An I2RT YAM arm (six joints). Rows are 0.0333 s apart.
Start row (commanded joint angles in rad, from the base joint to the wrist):
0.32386 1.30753 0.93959 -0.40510 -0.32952 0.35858
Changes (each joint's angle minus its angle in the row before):
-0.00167 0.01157 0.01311 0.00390 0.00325 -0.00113
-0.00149 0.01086 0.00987 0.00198 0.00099 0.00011
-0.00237 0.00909 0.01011 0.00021 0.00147 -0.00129
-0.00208 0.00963 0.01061 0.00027 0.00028 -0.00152
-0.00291 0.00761 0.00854 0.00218 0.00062 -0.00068
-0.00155 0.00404 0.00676 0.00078 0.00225 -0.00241
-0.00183 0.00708 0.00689 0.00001 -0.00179 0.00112
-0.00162 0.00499 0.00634 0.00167 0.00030 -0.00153
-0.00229 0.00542 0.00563 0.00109 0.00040 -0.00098
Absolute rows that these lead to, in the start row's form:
0.32219 1.31910 0.95270 -0.40120 -0.32627 0.35745
0.32070 1.32996 0.96257 -0.39922 -0.32528 0.35756
0.31833 1.33905 0.97268 -0.39901 -0.32381 0.35627
0.31625 1.34868 0.98329 -0.39874 -0.32353 0.35475
0.31334 1.35629 0.99183 -0.39656 -0.32291 0.35407
0.31179 1.36033 0.99859 -0.39578 -0.32066 0.35166
0.30996 1.36741 1.00548 -0.39577 -0.32245 0.35278
0.30834 1.37240 1.01182 -0.39410 -0.32215 0.35125
0.30605 1.37782 1.01745 -0.39301 -0.32175 0.35027

